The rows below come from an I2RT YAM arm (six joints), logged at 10 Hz.
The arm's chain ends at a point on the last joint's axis. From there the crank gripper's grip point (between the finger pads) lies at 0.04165 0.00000 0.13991 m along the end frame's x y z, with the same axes.
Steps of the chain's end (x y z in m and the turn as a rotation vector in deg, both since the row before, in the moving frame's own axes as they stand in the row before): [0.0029, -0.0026, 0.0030, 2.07, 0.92, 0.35]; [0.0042, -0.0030, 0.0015, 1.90, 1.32, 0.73]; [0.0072, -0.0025, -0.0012, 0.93, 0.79, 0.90]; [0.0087, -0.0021, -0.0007, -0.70, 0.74, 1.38]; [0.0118, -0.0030, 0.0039, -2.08, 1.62, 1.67]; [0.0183, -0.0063, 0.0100, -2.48, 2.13, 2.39]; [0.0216, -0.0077, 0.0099, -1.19, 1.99, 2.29]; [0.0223, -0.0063, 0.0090, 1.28, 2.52, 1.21]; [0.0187, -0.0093, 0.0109, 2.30, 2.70, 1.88]
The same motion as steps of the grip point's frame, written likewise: [0.0052, -0.0074, 0.0022, 2.07, 0.92, 0.35]; [0.0074, -0.0071, 0.0004, 1.90, 1.32, 0.73]; [0.0091, -0.0041, -0.0018, 0.93, 0.79, 0.90]; [0.0105, 0.0006, -0.0013, -0.70, 0.74, 1.38]; [0.0156, 0.0033, 0.0026, -2.08, 1.62, 1.67]; [0.0233, 0.0016, 0.0082, -2.48, 2.13, 2.39]; [0.0263, -0.0030, 0.0083, -1.19, 1.99, 2.29]; [0.0284, -0.0085, 0.0070, 1.28, 2.52, 1.21]; [0.0253, -0.0134, 0.0087, 2.30, 2.70, 1.88]
